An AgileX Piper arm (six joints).
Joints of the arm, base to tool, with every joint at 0 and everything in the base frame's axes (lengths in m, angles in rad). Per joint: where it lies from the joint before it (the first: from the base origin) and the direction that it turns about. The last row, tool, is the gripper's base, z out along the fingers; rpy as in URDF.
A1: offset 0 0 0.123 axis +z
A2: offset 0 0 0 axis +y
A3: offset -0.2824 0 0.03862 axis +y
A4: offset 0.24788 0 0.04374 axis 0.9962 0 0.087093
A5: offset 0 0 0 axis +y
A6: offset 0.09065 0 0.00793 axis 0.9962 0 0.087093
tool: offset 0 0 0 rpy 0 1.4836 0
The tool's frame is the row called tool.
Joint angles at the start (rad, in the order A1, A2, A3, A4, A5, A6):
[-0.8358 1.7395 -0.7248 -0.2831 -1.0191 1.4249]
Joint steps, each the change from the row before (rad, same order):
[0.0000 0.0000 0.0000 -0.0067 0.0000 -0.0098]
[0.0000 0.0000 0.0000 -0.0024 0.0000 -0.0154]
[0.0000 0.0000 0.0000 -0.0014 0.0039 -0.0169]
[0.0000 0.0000 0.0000 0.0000 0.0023 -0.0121]
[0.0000 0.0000 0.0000 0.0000 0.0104 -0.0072]
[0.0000 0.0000 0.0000 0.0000 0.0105 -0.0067]
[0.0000 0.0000 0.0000 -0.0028 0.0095 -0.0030]
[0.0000 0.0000 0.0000 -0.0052 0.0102 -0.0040]
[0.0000 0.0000 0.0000 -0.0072 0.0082 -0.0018]
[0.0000 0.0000 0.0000 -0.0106 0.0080 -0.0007]
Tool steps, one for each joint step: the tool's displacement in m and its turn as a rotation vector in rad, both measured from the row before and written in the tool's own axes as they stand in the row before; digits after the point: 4 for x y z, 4 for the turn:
[0.0005 0.0001 0.0000 -0.0009 0.0056 -0.0133]
[0.0002 0.0000 0.0000 -0.0003 0.0020 -0.0167]
[0.0002 -0.0003 0.0000 0.0036 0.0019 -0.0176]
[0.0000 -0.0002 0.0000 0.0023 0.0004 -0.0121]
[0.0002 -0.0009 0.0000 0.0102 0.0021 -0.0072]
[0.0002 -0.0009 0.0000 0.0103 0.0022 -0.0067]
[0.0004 -0.0008 0.0000 0.0088 0.0043 -0.0045]
[0.0006 -0.0008 0.0000 0.0090 0.0064 -0.0069]
[0.0007 -0.0006 0.0000 0.0067 0.0076 -0.0059]
[0.0009 -0.0005 0.0000 0.0059 0.0102 -0.0068]

